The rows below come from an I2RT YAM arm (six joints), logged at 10 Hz.
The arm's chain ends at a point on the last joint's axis. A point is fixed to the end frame.
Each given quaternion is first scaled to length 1.
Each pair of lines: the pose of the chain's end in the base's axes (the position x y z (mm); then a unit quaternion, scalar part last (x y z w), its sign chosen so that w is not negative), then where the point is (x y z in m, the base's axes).
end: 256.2 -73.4 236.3 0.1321 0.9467 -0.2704 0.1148
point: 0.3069 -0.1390 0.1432
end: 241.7 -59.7 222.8 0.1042 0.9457 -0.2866 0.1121
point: 0.2933 -0.1262 0.1309
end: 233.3 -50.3 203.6 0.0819 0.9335 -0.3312 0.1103
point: 0.2848 -0.1239 0.1172
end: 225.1 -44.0 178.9 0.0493 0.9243 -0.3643 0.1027
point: 0.2769 -0.1215 0.0961
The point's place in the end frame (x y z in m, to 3 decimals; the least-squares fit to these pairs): -0.033 0.007 0.120
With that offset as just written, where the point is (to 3 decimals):
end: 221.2 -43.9 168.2 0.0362 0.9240 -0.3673 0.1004
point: 0.274 -0.121 0.085
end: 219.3 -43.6 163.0 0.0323 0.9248 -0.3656 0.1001
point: 0.272 -0.120 0.080
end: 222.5 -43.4 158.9 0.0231 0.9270 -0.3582 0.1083
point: 0.278 -0.117 0.075
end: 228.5 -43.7 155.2 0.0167 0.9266 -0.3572 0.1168
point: 0.286 -0.117 0.072
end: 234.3 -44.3 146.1 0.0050 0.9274 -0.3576 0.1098
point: 0.291 -0.117 0.062
